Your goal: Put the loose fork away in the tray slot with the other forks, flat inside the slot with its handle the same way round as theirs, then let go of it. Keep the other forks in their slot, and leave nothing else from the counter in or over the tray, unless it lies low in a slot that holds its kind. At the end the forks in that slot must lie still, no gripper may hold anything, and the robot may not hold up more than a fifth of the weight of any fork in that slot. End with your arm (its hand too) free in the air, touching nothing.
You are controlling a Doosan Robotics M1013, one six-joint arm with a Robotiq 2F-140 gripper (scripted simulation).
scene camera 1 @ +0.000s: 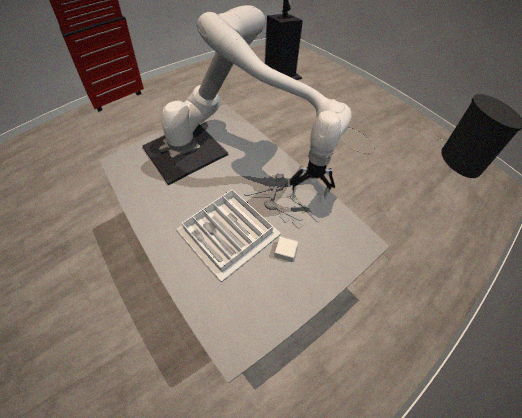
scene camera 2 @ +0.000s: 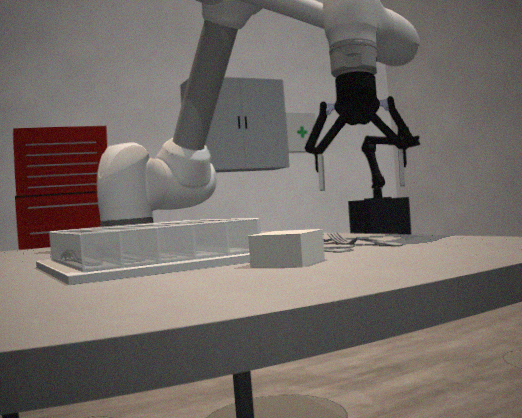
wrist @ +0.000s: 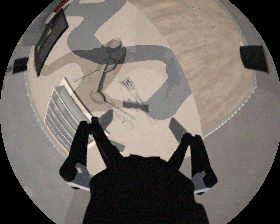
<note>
In view: my gripper (scene camera 2: 362, 188), a white box (scene camera 2: 296, 248) and a cutlery tray (wrist: 74, 115).
My gripper is seen too in the wrist view (wrist: 142, 118).
</note>
